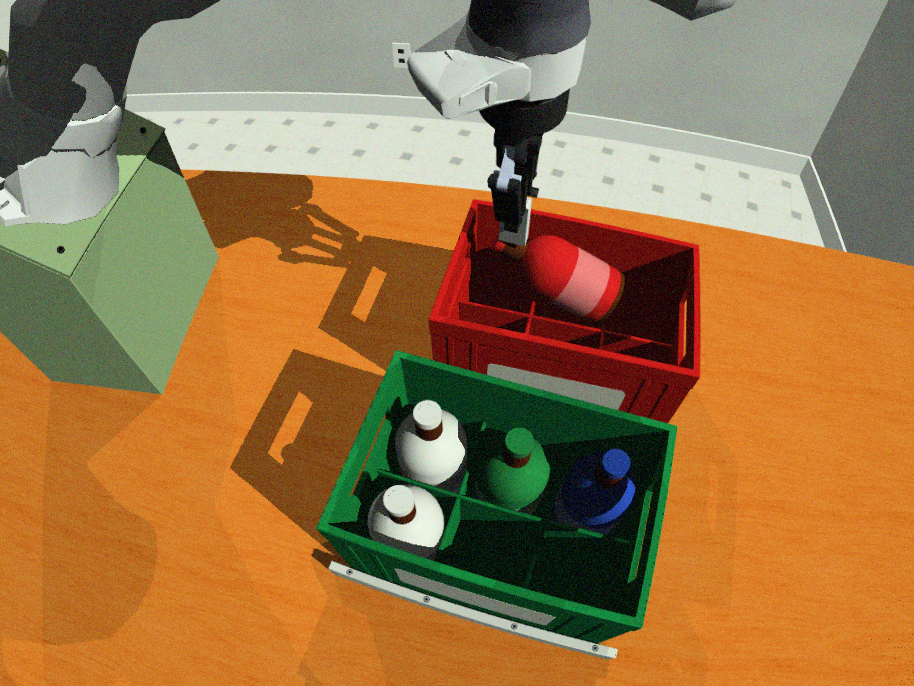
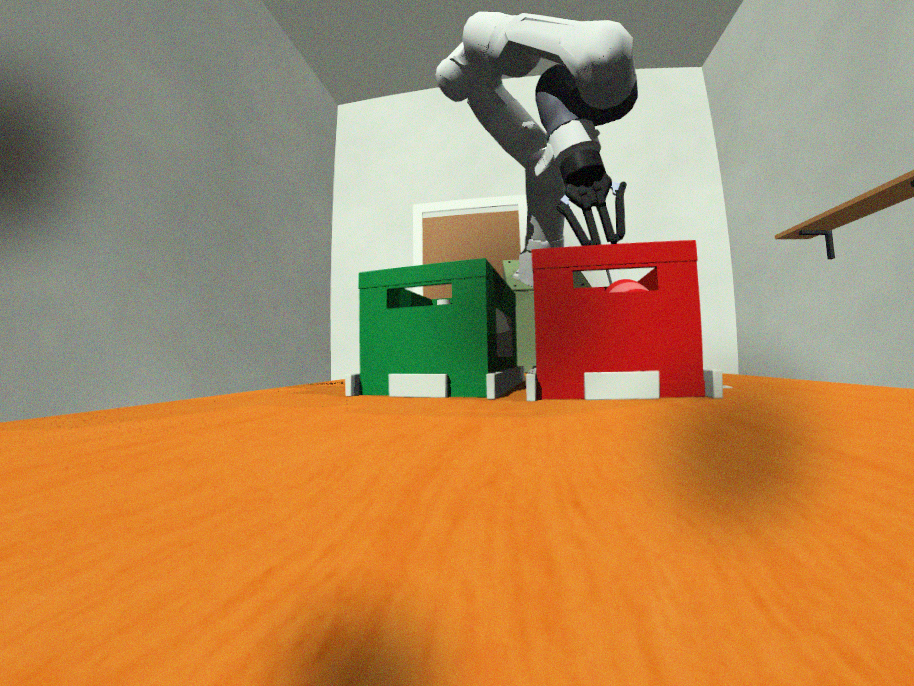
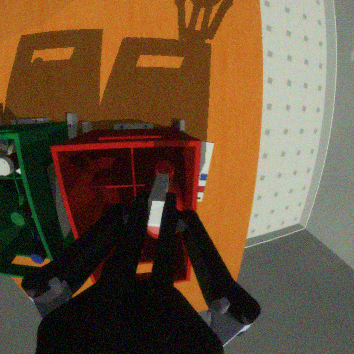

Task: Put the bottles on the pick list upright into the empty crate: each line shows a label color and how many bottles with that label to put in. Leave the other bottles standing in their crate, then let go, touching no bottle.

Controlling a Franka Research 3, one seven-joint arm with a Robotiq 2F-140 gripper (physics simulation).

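Observation:
My gripper (image 1: 514,242) (image 3: 162,183) is shut, its pads together, with no neck showing between them. Its tips are at the neck of a red bottle (image 1: 552,263) (image 2: 628,286) (image 3: 153,231); whether they touch it cannot be told. The bottle leans far over in the red crate (image 1: 564,357) (image 2: 616,332) (image 3: 56,170), its cap (image 3: 165,167) by the fingertips. In the green crate (image 1: 538,398) (image 2: 420,343) (image 3: 23,172) stand two white bottles (image 1: 430,450) (image 1: 406,522), a green bottle (image 1: 514,476) and a blue bottle (image 1: 594,493). The pick list (image 3: 206,162) shows a blue and a red mark; its numbers are unreadable.
Low dividers (image 1: 531,324) cross the red crate. The crates stand close together on the orange table (image 1: 797,443) (image 2: 457,531). A pale strip (image 1: 472,611) runs along the green crate's near side. The green robot base (image 1: 140,295) is at the left. A wall shelf (image 2: 849,210) is at the right.

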